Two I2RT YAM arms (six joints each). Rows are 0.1 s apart.
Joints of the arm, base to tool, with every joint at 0 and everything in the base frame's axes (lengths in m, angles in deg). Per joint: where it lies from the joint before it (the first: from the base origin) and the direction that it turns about. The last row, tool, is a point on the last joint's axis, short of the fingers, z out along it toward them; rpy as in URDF.
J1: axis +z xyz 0 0 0.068
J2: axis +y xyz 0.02 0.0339 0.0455
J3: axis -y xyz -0.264 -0.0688 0
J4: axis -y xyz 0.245 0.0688 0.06
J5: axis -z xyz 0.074 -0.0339 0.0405
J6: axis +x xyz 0.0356 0 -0.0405
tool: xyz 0 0 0 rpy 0 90 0
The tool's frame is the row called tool.
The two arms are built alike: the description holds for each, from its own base.
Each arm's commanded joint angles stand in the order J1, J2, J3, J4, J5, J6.
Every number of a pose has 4 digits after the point.
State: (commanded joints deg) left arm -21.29 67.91 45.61 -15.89 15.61 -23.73; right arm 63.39 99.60 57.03 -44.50 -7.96 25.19
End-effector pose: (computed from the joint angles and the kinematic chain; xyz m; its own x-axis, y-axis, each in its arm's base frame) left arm 0.2344 -0.1016 0.2537 -0.7474 -0.1247 -0.6526 0.2687 0.8416 -0.4686; right arm 0.1258 0.2621 0.1431 -0.7830 -0.6219 0.0126 -0.6137 0.7757 0.1469
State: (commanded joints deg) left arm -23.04 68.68 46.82 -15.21 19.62 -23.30; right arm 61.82 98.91 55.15 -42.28 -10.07 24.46
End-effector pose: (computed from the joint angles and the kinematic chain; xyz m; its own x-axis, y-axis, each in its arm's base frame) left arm 0.2342 -0.1126 0.2591 -0.7528 -0.0847 -0.6528 0.3456 0.7931 -0.5015; right arm 0.1300 0.2558 0.1394 -0.7906 -0.6123 0.0094 -0.6001 0.7777 0.1874
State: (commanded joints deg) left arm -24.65 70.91 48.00 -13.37 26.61 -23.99; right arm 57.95 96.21 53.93 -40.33 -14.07 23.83
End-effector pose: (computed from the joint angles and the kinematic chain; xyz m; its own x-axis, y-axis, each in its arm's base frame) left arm 0.2369 -0.1263 0.2603 -0.7764 -0.0437 -0.6287 0.4218 0.7052 -0.5699; right arm 0.1435 0.2454 0.1479 -0.8203 -0.5716 -0.0203 -0.5546 0.7862 0.2725
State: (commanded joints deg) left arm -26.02 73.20 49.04 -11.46 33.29 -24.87; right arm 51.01 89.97 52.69 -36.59 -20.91 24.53
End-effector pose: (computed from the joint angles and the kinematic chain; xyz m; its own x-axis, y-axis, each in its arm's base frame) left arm 0.2396 -0.1387 0.2603 -0.7977 -0.0018 -0.6031 0.4764 0.6114 -0.6319; right arm 0.1669 0.2264 0.1738 -0.8772 -0.4672 -0.1104 -0.4664 0.7746 0.4272
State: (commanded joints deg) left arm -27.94 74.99 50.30 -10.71 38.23 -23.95; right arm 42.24 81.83 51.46 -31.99 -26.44 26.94
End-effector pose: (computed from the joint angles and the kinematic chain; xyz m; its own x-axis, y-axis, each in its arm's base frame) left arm 0.2392 -0.1518 0.2616 -0.7980 0.0623 -0.5994 0.5359 0.5284 -0.6585; right arm 0.1917 0.1955 0.2089 -0.9267 -0.2935 -0.2349 -0.3758 0.7370 0.5618
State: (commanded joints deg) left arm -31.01 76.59 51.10 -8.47 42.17 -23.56; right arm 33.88 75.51 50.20 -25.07 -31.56 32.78
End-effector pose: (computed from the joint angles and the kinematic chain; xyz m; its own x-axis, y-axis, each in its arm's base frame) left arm 0.2354 -0.1694 0.2629 -0.7822 0.1246 -0.6104 0.5961 0.4344 -0.6753; right arm 0.2118 0.1646 0.2382 -0.9449 -0.0788 -0.3179 -0.2861 0.6708 0.6842
